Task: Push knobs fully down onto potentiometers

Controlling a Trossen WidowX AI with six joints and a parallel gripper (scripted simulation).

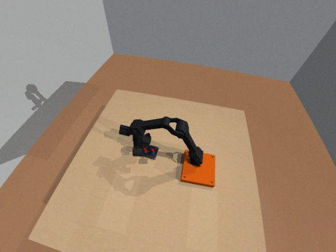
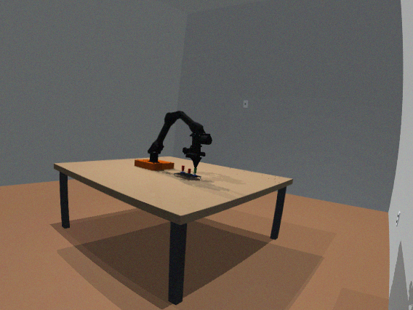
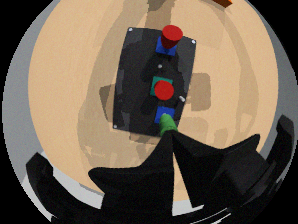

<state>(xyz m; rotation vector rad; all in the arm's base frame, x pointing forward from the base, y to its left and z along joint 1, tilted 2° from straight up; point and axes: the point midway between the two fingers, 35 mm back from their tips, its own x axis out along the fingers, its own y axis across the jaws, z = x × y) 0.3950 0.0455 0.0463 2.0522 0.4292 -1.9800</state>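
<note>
My gripper tip is now 1 cm above the green knob. Round my gripper tip: red knob 9 cm behind, 2 cm to the right, 2 cm below.
</note>
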